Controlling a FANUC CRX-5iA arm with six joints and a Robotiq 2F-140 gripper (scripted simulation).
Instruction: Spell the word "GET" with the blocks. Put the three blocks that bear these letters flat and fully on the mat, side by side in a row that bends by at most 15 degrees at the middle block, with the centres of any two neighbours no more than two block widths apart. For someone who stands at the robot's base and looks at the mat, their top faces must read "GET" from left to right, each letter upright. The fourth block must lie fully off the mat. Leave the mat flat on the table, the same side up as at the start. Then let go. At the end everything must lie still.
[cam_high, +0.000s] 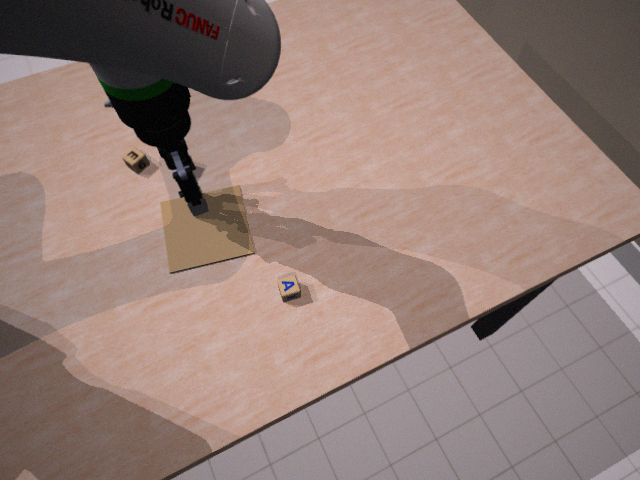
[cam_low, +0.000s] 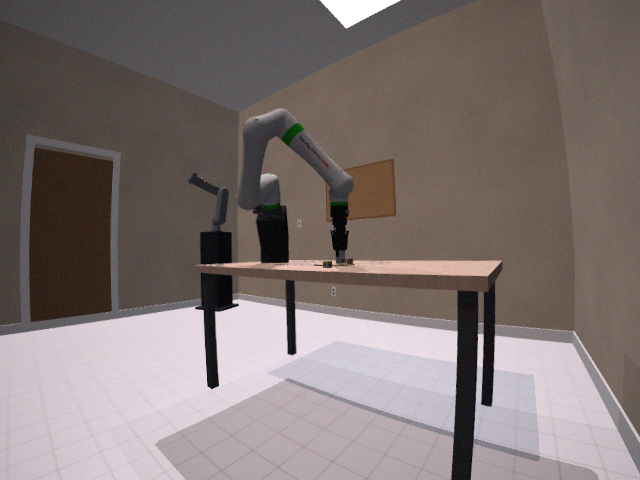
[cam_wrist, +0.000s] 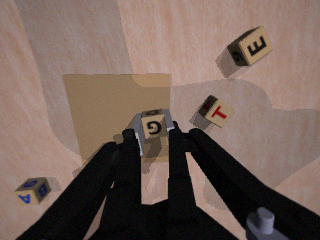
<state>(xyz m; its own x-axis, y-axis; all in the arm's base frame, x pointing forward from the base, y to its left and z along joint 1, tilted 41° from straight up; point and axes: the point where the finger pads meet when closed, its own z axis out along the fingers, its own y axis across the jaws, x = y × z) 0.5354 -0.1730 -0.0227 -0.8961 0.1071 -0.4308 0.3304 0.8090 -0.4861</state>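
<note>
Now: the tan mat 4 cm to the right of my hand, 4 cm below it and 2 cm behind it.
</note>
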